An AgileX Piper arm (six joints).
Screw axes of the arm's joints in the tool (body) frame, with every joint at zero. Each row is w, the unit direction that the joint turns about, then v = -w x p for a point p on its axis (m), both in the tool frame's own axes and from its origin. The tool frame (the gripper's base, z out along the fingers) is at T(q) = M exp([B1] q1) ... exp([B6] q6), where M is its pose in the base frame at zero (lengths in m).
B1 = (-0.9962, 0, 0.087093, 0, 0.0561, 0)
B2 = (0, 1, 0, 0.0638, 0, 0.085)
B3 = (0, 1, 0, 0.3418, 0, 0.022)
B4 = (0, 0, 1, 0, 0, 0)
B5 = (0, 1, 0, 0.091, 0, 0)
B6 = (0, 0, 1, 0, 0, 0)
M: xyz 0.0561 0 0.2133 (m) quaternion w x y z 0.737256 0 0.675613 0
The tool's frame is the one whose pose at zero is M.
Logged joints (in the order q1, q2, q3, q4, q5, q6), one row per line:
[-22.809, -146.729, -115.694, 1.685, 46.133, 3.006]
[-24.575, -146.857, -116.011, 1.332, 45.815, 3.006]
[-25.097, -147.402, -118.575, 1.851, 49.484, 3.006]
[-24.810, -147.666, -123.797, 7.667, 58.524, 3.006]
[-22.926, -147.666, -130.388, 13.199, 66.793, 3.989]
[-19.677, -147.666, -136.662, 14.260, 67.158, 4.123]
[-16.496, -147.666, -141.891, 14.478, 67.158, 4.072]
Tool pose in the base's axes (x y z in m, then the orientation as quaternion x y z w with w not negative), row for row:
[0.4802, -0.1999, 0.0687, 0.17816, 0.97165, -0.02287, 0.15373]
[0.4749, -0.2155, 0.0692, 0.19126, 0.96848, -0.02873, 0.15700]
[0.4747, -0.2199, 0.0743, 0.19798, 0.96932, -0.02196, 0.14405]
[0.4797, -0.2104, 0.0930, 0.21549, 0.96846, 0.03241, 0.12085]
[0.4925, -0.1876, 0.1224, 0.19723, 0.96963, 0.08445, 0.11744]
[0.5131, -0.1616, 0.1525, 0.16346, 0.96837, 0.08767, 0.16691]
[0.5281, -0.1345, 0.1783, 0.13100, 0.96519, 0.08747, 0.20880]
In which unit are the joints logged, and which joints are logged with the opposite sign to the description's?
The joints are logged in degrees. Opposite sign: q2, q6.
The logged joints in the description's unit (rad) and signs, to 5 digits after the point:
[-0.39809, 2.56090, -2.01924, 0.02941, 0.80517, -0.05246]
[-0.42891, 2.56314, -2.02477, 0.02325, 0.79962, -0.05246]
[-0.43803, 2.57265, -2.06952, 0.03231, 0.86366, -0.05246]
[-0.43302, 2.57726, -2.16067, 0.13381, 1.02144, -0.05246]
[-0.40013, 2.57726, -2.27570, 0.23037, 1.16576, -0.06962]
[-0.34343, 2.57726, -2.38520, 0.24888, 1.17213, -0.07196]
[-0.28791, 2.57726, -2.47647, 0.25269, 1.17213, -0.07107]

